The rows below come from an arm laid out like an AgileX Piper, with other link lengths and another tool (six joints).
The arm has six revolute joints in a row. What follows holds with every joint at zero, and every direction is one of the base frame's. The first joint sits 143.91 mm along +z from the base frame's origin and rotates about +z. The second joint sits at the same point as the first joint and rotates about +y. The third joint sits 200.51 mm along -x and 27.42 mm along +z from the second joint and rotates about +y. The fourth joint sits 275.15 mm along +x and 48.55 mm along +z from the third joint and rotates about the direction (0.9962, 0, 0.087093). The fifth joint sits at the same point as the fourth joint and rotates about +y. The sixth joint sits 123.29 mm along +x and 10.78 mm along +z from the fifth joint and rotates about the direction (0.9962, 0, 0.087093). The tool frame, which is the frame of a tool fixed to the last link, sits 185.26 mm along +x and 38 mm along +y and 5.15 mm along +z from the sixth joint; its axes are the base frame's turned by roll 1.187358, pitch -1.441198 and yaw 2.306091 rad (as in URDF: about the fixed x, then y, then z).
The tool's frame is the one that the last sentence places.
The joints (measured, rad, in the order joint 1, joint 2, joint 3, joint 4, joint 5, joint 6), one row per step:
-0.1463 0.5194 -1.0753 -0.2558 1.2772 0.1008
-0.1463 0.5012 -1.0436 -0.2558 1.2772 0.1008
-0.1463 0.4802 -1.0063 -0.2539 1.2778 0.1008
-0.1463 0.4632 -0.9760 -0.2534 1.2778 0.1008
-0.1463 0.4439 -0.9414 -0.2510 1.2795 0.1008
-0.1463 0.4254 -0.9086 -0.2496 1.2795 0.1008
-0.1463 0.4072 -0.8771 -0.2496 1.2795 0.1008
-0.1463 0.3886 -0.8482 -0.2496 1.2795 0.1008
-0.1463 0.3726 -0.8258 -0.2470 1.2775 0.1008
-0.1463 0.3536 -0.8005 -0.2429 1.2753 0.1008
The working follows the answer.
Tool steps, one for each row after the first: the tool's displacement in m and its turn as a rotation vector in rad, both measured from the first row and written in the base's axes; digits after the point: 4 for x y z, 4 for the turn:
-0.0023 0.0003 -0.0091 0.0020 0.0134 0.0000
-0.0049 0.0013 -0.0201 0.0060 0.0298 0.0010
-0.0071 0.0018 -0.0289 0.0084 0.0429 0.0013
-0.0098 0.0028 -0.0396 0.0130 0.0594 0.0023
-0.0122 0.0036 -0.0492 0.0163 0.0733 0.0031
-0.0146 0.0040 -0.0583 0.0182 0.0865 0.0030
-0.0170 0.0043 -0.0662 0.0198 0.0967 0.0030
-0.0183 0.0053 -0.0715 0.0223 0.1008 0.0048
-0.0197 0.0068 -0.0774 0.0260 0.1045 0.0076

Tool pose at each row, in the base's axes (x y z in m, rotation vector in rad; rounded; the steps above come from the unrounded poses):
0.2837 -0.0799 0.2649 -2.8081 0.0314 -1.4015
0.2814 -0.0795 0.2558 -2.8159 0.0328 -1.3820
0.2787 -0.0786 0.2448 -2.8237 0.0342 -1.3570
0.2766 -0.0781 0.2360 -2.8306 0.0355 -1.3376
0.2738 -0.0770 0.2253 -2.8375 0.0373 -1.3123
0.2715 -0.0762 0.2157 -2.8437 0.0385 -1.2911
0.2690 -0.0759 0.2066 -2.8507 0.0399 -1.2717
0.2667 -0.0755 0.1987 -2.8560 0.0410 -1.2566
0.2654 -0.0745 0.1933 -2.8559 0.0401 -1.2495
0.2640 -0.0730 0.1875 -2.8541 0.0389 -1.2424

